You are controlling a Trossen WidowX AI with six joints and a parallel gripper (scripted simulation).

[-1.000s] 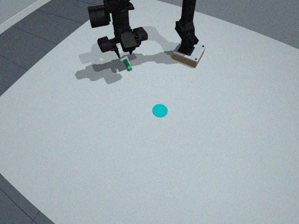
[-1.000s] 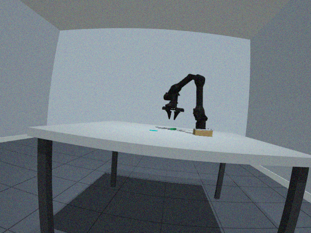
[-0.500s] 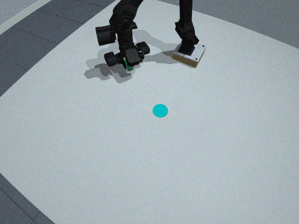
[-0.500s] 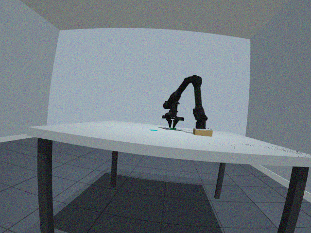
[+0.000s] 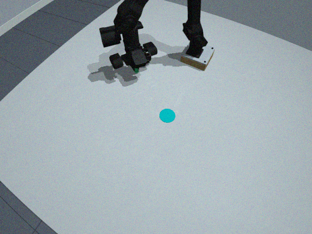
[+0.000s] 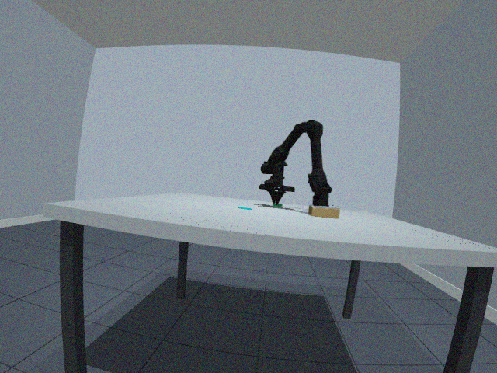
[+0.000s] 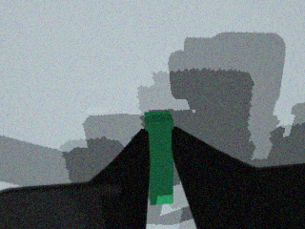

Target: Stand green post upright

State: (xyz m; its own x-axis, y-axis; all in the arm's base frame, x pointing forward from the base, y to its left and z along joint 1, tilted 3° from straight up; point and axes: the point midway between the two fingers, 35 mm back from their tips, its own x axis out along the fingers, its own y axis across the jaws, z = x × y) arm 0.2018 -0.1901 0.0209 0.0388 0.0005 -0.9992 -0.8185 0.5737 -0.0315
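My gripper tip is now 22 cm to the right of the cyan circle, 13 cm short of it and 2 cm above it. The rest, counted from my gripper tip: green post: 2 cm to the right, 1 cm behind.
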